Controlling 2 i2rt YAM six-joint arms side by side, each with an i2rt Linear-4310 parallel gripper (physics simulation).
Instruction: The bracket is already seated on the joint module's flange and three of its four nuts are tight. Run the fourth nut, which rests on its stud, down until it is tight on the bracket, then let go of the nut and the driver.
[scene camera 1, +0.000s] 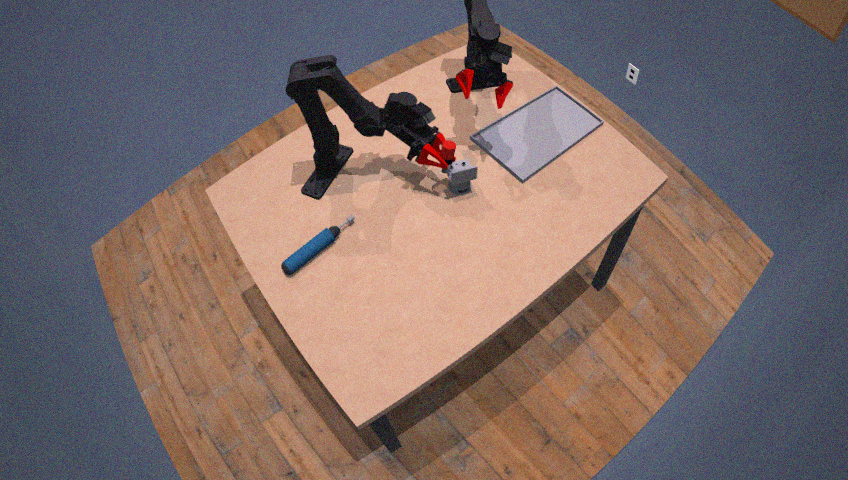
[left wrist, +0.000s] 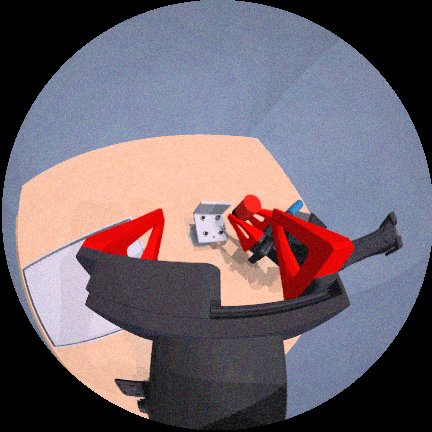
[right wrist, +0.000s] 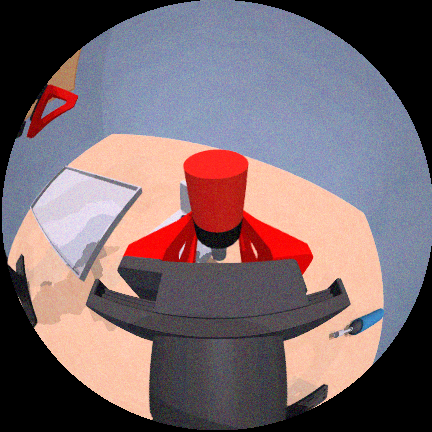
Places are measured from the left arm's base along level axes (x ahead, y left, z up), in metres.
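Where they show: left gripper, fingertip midpoint: (scene camera 1: 483, 103) (left wrist: 217, 214); right gripper, fingertip midpoint: (scene camera 1: 451, 164) (left wrist: 233, 209) (right wrist: 217, 215); right arm's base, link origin: (scene camera 1: 327, 171).
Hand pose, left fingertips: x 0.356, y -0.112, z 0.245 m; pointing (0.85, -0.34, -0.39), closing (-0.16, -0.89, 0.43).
Things, the pixels of their top centre, and the offset from my left fingertips. Level surfaces: height alone.
- grey joint module, top centre: (scene camera 1: 459, 169) dx +0.064, dy -0.085, dz -0.171 m
- red-handled driver, top centre: (right wrist: 233, 160) (left wrist: 256, 200) (scene camera 1: 446, 145) dx +0.064, dy -0.121, dz -0.066 m
- blue-handled driver, top centre: (scene camera 1: 316, 239) (right wrist: 370, 319) (left wrist: 295, 208) dx +0.151, dy -0.489, dz -0.204 m
- table, surface height: dz -0.245 m
- flat pale tray with a dark rim, top centre: (left wrist: 74, 293) (right wrist: 63, 197) (scene camera 1: 542, 126) dx -0.085, dy +0.236, dz -0.229 m
The pale grey L-shaped bracket (scene camera 1: 462, 173) (left wrist: 210, 227) sits on the grey joint module (scene camera 1: 460, 186). In the left wrist view its face shows several dark nut spots, one of them at the lower right (left wrist: 220, 232). How tight each nut is cannot be told. My right gripper (scene camera 1: 450, 159) (right wrist: 217, 215) is shut on the red-handled driver (left wrist: 248, 206) (right wrist: 216, 195), beside and above the bracket. The driver's lower end is close to the bracket's near-side nuts; its contact is hidden. My left gripper (scene camera 1: 483, 101) (left wrist: 217, 214) is open and empty, raised well back from the bracket.
A blue-handled driver (scene camera 1: 309, 251) (left wrist: 296, 206) (right wrist: 369, 321) lies on the table (scene camera 1: 452, 279) at the left of the scene view. A flat pale tray with a dark rim (scene camera 1: 553, 130) (left wrist: 55, 300) (right wrist: 75, 210) lies on the table at the right of the scene view, near my left arm.
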